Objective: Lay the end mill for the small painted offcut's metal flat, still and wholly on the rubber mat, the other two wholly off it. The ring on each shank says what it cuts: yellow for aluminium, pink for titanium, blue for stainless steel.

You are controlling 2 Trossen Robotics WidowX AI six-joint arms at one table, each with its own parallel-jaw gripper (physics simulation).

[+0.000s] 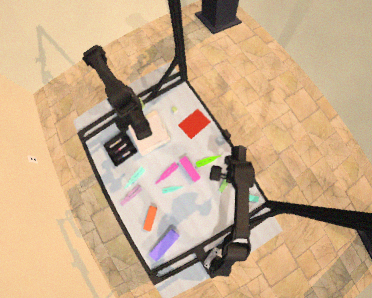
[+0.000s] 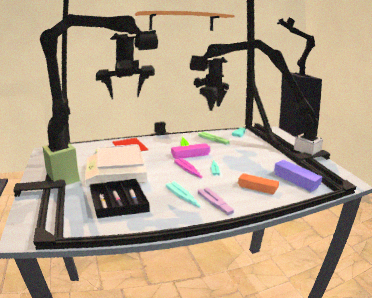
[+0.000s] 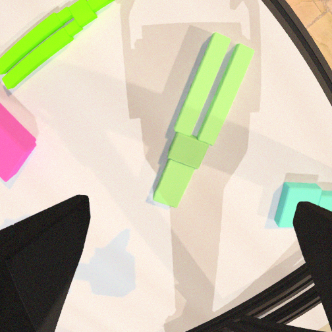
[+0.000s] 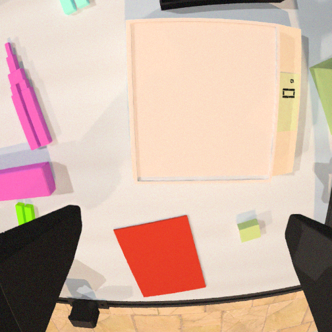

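Pixels of known places: left gripper, between the fingertips: (image 2: 214, 108); right gripper, between the fingertips: (image 2: 125, 98); left arm's base, origin of its link: (image 1: 218, 263) (image 2: 309, 137); right arm's base, origin of its link: (image 2: 58, 147).
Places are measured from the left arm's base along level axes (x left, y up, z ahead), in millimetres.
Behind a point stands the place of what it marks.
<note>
A black tray (image 1: 115, 162) {x -89, y -70, z 756 mm} (image 2: 120, 210) {x -102, y -58, z 812 mm} has three compartments, each with a small end mill; the left mill (image 2: 103, 201) {x -172, y -60, z 827 mm} has a blurred yellowish ring, the middle one (image 2: 117, 197) {x -172, y -61, z 780 mm} looks pink, the right one (image 2: 132, 194) {x -162, y -61, z 734 mm} bluish. A flat red square, seemingly the mat (image 1: 194, 124) {x -525, y -71, z 514 mm} (image 2: 131, 144) {x -541, y -74, z 501 mm} (image 4: 162, 257), is bare. A small yellow-green block, seemingly the offcut (image 1: 174, 109) {x -532, y -58, z 658 mm} (image 4: 249, 231), lies near it. My right gripper (image 2: 125, 95) {x -336, y 173, z 644 mm} (image 4: 187, 223) is open and empty, high above the table. My left gripper (image 2: 215, 104) {x -366, y 64, z 209 mm} (image 3: 197, 211) is open and empty above a light green forked piece (image 3: 187, 150).
A cream box (image 2: 120, 157) {x -315, y -12, z 680 mm} (image 4: 205, 100) with a marked label (image 4: 287, 110) stands beside the tray. A magenta block (image 1: 190, 169) {x -304, y -42, z 385 mm} (image 2: 191, 151) {x -288, y -51, z 402 mm}, an orange block (image 1: 150, 218) {x 25, y -44, z 404 mm} (image 2: 258, 183) {x 39, y -48, z 423 mm}, a purple block (image 1: 164, 245) {x 92, y -31, z 264 mm} (image 2: 297, 175) {x 111, y -38, z 293 mm} and several forked pieces lie around. A black frame edges the table.
</note>
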